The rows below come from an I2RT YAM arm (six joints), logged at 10 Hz.
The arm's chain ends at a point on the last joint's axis. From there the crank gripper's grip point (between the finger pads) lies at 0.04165 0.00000 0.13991 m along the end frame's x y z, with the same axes.
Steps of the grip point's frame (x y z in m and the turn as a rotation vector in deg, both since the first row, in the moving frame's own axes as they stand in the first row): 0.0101, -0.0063, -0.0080, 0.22, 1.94, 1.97; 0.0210, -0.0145, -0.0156, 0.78, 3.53, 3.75; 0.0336, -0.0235, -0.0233, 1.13, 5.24, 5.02; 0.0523, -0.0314, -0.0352, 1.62, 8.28, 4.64; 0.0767, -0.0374, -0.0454, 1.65, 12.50, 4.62; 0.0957, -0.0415, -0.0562, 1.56, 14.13, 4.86; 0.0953, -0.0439, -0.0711, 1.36, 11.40, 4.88; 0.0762, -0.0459, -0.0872, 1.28, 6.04, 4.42; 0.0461, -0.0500, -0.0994, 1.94, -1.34, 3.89; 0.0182, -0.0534, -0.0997, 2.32, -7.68, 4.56; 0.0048, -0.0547, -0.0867, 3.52, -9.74, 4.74
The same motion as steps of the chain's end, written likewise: 0.0054, -0.0073, -0.0065, 0.22, 1.94, 1.97; 0.0125, -0.0156, -0.0128, 0.78, 3.53, 3.75; 0.0211, -0.0250, -0.0189, 1.13, 5.24, 5.02; 0.0326, -0.0317, -0.0277, 1.62, 8.28, 4.64; 0.0474, -0.0381, -0.0331, 1.65, 12.50, 4.62; 0.0628, -0.0428, -0.0418, 1.56, 14.13, 4.86; 0.0685, -0.0454, -0.0601, 1.36, 11.40, 4.88; 0.0617, -0.0466, -0.0820, 1.28, 6.04, 4.42; 0.0493, -0.0480, -0.1003, 1.94, -1.34, 3.89; 0.0372, -0.0502, -0.1040, 2.32, -7.68, 4.56; 0.0288, -0.0484, -0.0916, 3.52, -9.74, 4.74
